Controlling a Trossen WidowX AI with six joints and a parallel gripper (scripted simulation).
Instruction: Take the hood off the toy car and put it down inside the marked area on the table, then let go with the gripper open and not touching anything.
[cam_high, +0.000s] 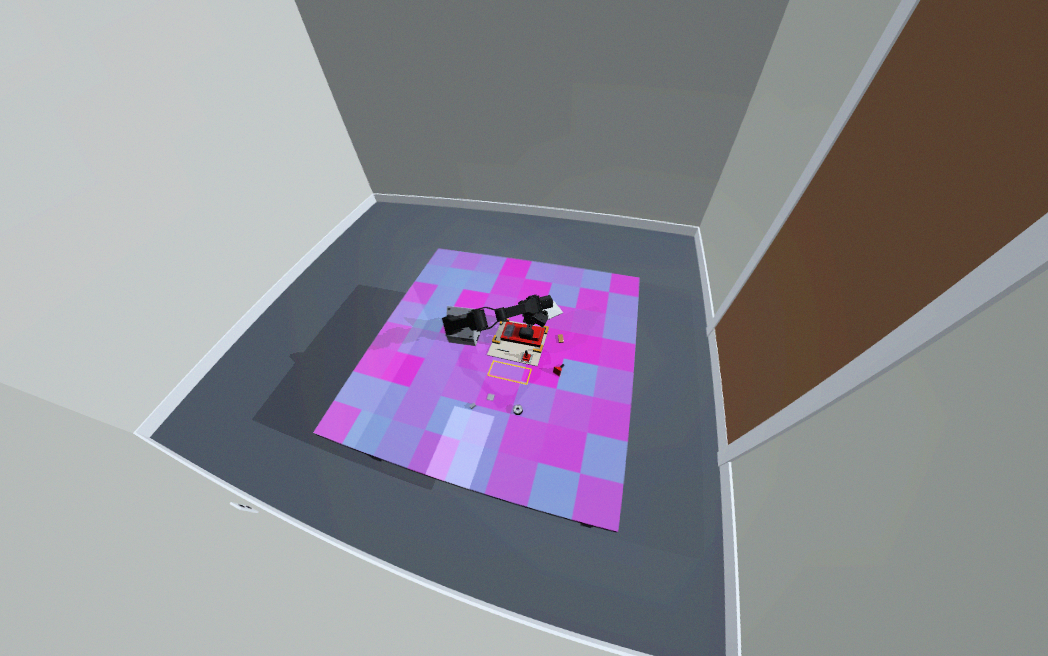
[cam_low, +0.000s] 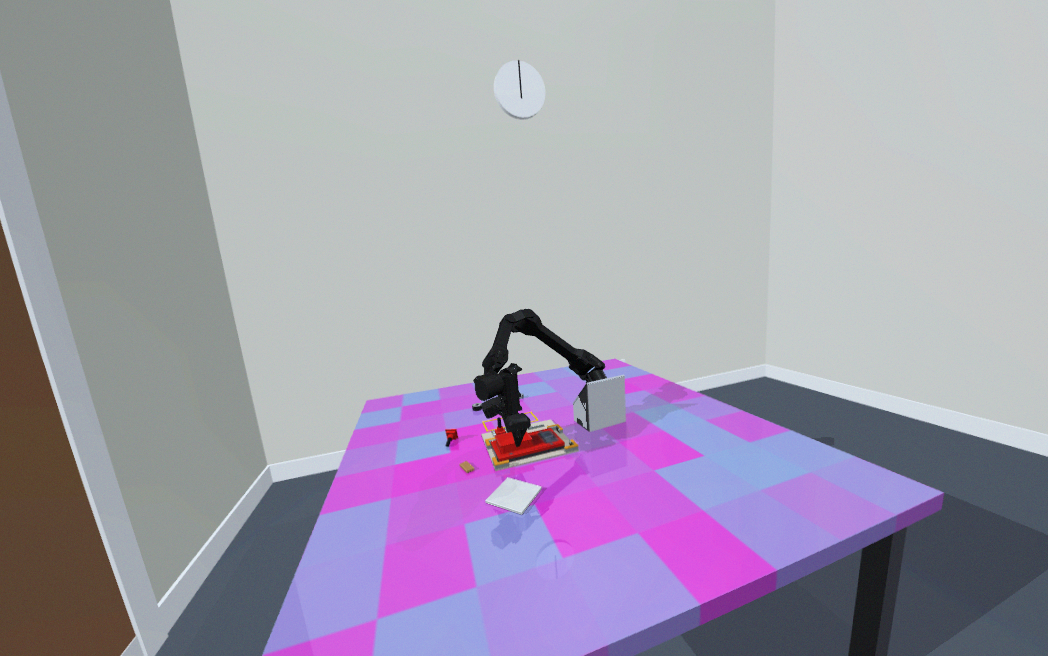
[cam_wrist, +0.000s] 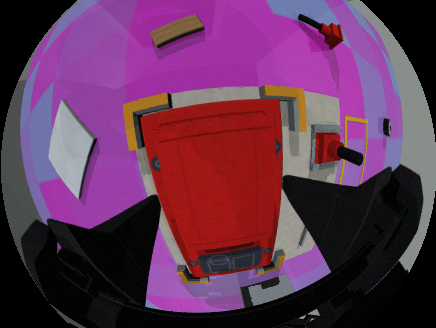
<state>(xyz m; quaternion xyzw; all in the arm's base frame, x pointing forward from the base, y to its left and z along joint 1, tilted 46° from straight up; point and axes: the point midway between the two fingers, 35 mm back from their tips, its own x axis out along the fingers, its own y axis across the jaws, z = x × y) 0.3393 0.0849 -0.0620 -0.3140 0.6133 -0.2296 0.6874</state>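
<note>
Right now the small grey piece is 360 mm to the right of my gripper tip, 60 mm behind it and 40 mm below it. Also, from my gripper tip: white flat plate (200 mm to the left, 40 mm below, 40 mm ahead); small brown block (140 mm ahead, 40 mm below, 30 mm to the left); red hood (right at my gripper tip).
</note>
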